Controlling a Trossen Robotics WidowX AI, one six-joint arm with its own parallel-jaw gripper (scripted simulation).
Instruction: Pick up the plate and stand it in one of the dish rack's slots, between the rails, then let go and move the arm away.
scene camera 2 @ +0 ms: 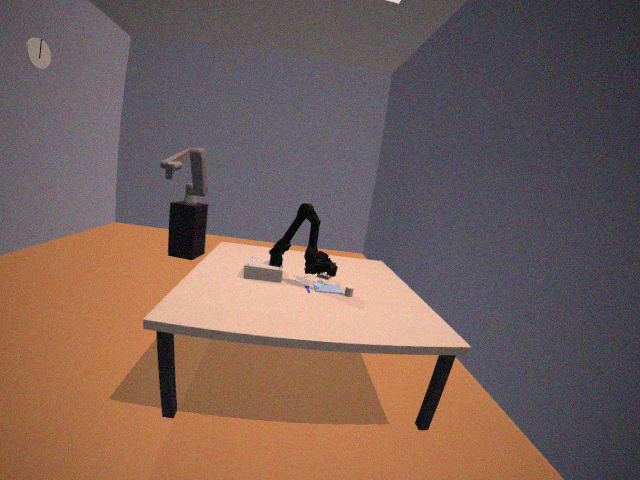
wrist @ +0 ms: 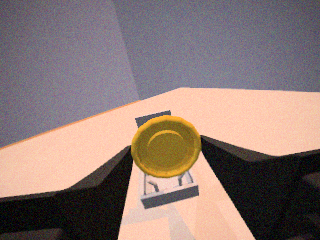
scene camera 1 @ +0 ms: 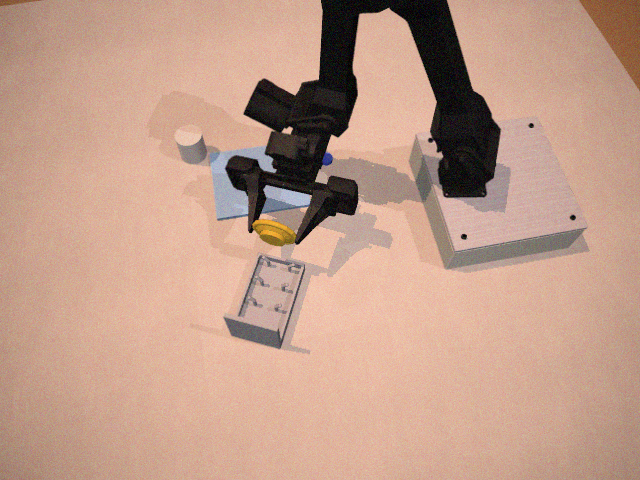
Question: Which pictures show the yellow plate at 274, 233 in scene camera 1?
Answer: The wrist view and scene camera 1 only.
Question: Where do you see a yellow plate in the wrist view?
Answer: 167, 146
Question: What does the gripper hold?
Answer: A yellow plate.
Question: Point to a grey dish rack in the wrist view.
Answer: At 154, 192
